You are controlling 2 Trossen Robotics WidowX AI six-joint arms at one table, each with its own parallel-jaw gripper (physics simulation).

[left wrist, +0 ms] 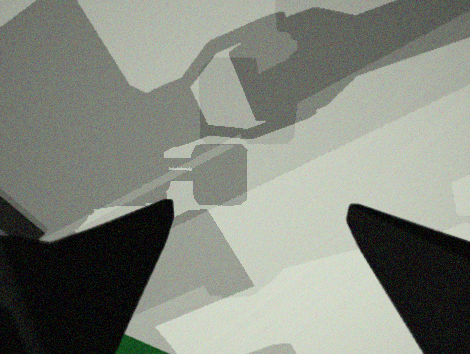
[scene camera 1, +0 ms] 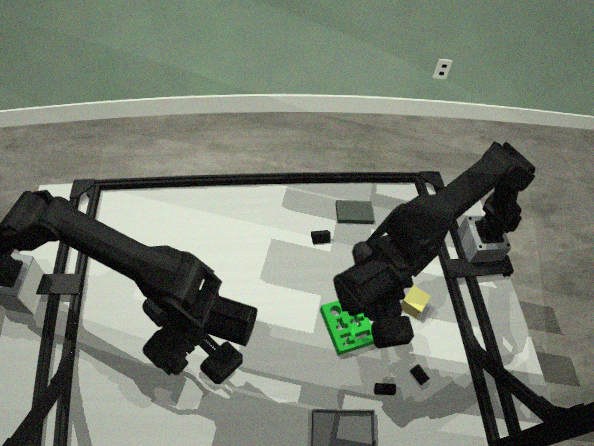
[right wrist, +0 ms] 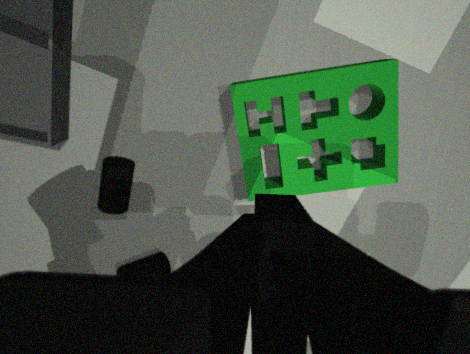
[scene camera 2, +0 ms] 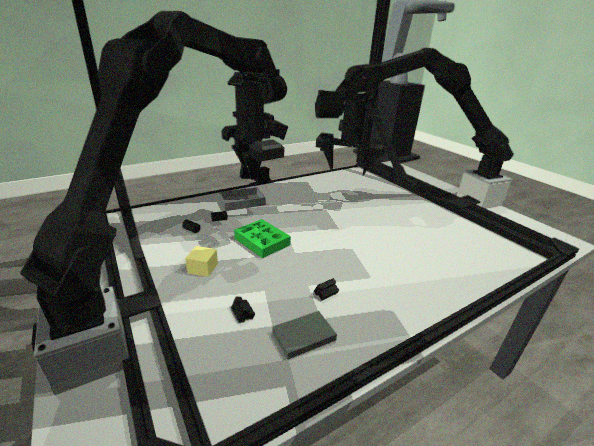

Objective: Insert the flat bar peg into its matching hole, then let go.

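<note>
The black flat bar peg (right wrist: 275,202) pokes from the tips of my right gripper (right wrist: 273,227) (scene camera 2: 254,175), which is shut on it; its outline blends with the black fingers. In scene camera 1 the arm hides those fingertips. The green board (scene camera 1: 354,347) (scene camera 2: 262,250) (left wrist: 137,346) (right wrist: 291,140) lies flat on the table. Its narrow rectangular hole (right wrist: 271,165) shows open in the right wrist view, just above the peg in the picture. The peg is above the table, apart from the hole. My left gripper (scene camera 1: 195,356) (scene camera 2: 347,170) (left wrist: 259,209) is open and empty, left of the board in scene camera 1.
A yellow block (scene camera 1: 416,300) (scene camera 2: 201,261) lies beside the board. Black pegs (scene camera 1: 385,388) (scene camera 1: 419,374) (scene camera 1: 320,236) (scene camera 2: 242,309) (right wrist: 116,185) lie loose. A dark open tray (scene camera 1: 343,411) (scene camera 2: 247,202) (right wrist: 60,75) and a flat grey-green box (scene camera 1: 354,212) (scene camera 2: 305,332) lie farther off.
</note>
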